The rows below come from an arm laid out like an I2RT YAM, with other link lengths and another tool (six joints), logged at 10 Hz.
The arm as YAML. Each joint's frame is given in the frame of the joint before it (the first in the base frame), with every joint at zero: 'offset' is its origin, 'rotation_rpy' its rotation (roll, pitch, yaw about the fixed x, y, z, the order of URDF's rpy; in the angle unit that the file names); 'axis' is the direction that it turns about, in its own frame. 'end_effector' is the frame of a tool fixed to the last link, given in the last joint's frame.
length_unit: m
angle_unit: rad
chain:
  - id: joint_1
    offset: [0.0, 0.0, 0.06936]
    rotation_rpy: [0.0, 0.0, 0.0]
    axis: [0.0, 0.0, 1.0]
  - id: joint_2
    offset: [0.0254, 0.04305, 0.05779]
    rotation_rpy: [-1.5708, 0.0, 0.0]
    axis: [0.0, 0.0, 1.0]
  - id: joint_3
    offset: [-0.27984, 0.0, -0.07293]
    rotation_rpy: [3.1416, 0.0, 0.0]
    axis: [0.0, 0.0, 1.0]
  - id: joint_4
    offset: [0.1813, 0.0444, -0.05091]
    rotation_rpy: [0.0, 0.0, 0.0]
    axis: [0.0, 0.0, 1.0]
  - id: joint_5
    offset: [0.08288, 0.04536, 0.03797]
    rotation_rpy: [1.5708, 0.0, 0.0]
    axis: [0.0, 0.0, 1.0]
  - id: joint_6
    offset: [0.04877, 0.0, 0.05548]
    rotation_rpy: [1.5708, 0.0, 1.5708]
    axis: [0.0, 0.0, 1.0]
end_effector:
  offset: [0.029, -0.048, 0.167]
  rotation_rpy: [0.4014, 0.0, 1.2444]
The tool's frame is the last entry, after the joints.
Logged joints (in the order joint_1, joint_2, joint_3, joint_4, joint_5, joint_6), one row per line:
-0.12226 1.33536 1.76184 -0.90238 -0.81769 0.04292
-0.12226 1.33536 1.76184 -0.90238 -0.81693 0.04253
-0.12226 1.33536 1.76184 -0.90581 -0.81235 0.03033
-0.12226 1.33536 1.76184 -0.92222 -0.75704 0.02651
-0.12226 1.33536 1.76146 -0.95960 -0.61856 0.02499
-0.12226 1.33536 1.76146 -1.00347 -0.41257 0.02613
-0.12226 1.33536 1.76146 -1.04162 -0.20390 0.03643
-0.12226 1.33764 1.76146 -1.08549 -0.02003 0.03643
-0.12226 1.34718 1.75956 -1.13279 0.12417 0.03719
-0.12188 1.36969 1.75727 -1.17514 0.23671 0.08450
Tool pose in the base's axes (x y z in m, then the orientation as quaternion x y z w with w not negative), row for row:
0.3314 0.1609 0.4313 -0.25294 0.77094 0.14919 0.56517
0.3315 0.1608 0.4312 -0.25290 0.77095 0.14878 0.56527
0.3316 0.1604 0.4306 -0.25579 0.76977 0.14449 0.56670
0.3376 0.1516 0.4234 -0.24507 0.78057 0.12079 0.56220
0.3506 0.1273 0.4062 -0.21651 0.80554 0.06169 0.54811
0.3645 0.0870 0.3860 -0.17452 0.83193 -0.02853 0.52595
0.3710 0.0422 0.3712 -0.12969 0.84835 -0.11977 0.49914
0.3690 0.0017 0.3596 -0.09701 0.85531 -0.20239 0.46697
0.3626 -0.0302 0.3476 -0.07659 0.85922 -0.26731 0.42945
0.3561 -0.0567 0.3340 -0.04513 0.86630 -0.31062 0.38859
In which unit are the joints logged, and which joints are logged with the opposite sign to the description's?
The joints are logged in radians. Opposite sign: joint_1.
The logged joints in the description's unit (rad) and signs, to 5 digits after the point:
0.12226 1.33536 1.76184 -0.90238 -0.81769 0.04292
0.12226 1.33536 1.76184 -0.90238 -0.81693 0.04253
0.12226 1.33536 1.76184 -0.90581 -0.81235 0.03033
0.12226 1.33536 1.76184 -0.92222 -0.75704 0.02651
0.12226 1.33536 1.76146 -0.95960 -0.61856 0.02499
0.12226 1.33536 1.76146 -1.00347 -0.41257 0.02613
0.12226 1.33536 1.76146 -1.04162 -0.20390 0.03643
0.12226 1.33764 1.76146 -1.08549 -0.02003 0.03643
0.12226 1.34718 1.75956 -1.13279 0.12417 0.03719
0.12188 1.36969 1.75727 -1.17514 0.23671 0.08450

